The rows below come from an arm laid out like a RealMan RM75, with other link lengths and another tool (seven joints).
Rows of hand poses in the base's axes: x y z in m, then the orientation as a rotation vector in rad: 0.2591, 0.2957, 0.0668, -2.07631, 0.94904, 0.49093; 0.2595, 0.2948, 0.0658, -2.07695, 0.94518, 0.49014; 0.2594, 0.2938, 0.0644, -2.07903, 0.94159, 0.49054; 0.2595, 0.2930, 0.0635, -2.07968, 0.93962, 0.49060; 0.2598, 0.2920, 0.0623, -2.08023, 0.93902, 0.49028; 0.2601, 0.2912, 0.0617, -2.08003, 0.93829, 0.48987; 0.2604, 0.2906, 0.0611, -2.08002, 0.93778, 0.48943; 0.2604, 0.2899, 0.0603, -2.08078, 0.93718, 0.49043; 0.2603, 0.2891, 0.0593, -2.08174, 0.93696, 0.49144; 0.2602, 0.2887, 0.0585, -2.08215, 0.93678, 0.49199; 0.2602, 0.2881, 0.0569, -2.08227, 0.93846, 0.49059; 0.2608, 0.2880, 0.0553, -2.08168, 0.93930, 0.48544; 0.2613, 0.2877, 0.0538, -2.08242, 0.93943, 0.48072; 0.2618, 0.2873, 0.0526, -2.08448, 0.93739, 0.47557; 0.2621, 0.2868, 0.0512, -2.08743, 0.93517, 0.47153; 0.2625, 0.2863, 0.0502, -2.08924, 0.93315, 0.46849; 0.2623, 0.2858, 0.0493, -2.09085, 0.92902, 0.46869; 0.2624, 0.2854, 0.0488, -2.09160, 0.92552, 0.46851; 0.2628, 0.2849, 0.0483, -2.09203, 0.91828, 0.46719; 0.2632, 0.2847, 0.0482, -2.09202, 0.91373, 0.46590; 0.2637, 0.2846, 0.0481, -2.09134, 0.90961, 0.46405; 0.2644, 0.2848, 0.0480, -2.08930, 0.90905, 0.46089
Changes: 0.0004, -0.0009, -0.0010, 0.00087, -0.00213, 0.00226; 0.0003, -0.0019, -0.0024, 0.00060, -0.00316, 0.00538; 0.0004, -0.0027, -0.0033, 0.00084, -0.00389, 0.00683; 0.0007, -0.0037, -0.0045, 0.00055, -0.00431, 0.00731; 0.0010, -0.0045, -0.0051, 0.00095, -0.00493, 0.00751; 0.0013, -0.0051, -0.0057, 0.00109, -0.00545, 0.00766; 0.0013, -0.0058, -0.0065, 0.00084, -0.00493, 0.00867; 0.0012, -0.0066, -0.0075, 0.00027, -0.00422, 0.00955; 0.0011, -0.0070, -0.0083, 0.00008, -0.00386, 0.01001; 0.0011, -0.0076, -0.0099, -0.00092, -0.00413, 0.00860; 0.0017, -0.0077, -0.0115, -0.00161, -0.00745, 0.00612; 0.0022, -0.0080, -0.0130, -0.00308, -0.01064, 0.00475; 0.0027, -0.0084, -0.0142, -0.00490, -0.01491, 0.00508; 0.0030, -0.0089, -0.0156, -0.00723, -0.01839, 0.00626; 0.0034, -0.0094, -0.0166, -0.00850, -0.02119, 0.00718; 0.0032, -0.0099, -0.0175, -0.00821, -0.02263, 0.01036; 0.0033, -0.0103, -0.0180, -0.00750, -0.02416, 0.01267; 0.0037, -0.0108, -0.0185, -0.00524, -0.02810, 0.01667; 0.0041, -0.0110, -0.0186, -0.00367, -0.03093, 0.01891; 0.0046, -0.0111, -0.0187, -0.00179, -0.03404, 0.02043; 0.0053, -0.0109, -0.0188, -0.00036, -0.03671, 0.01883
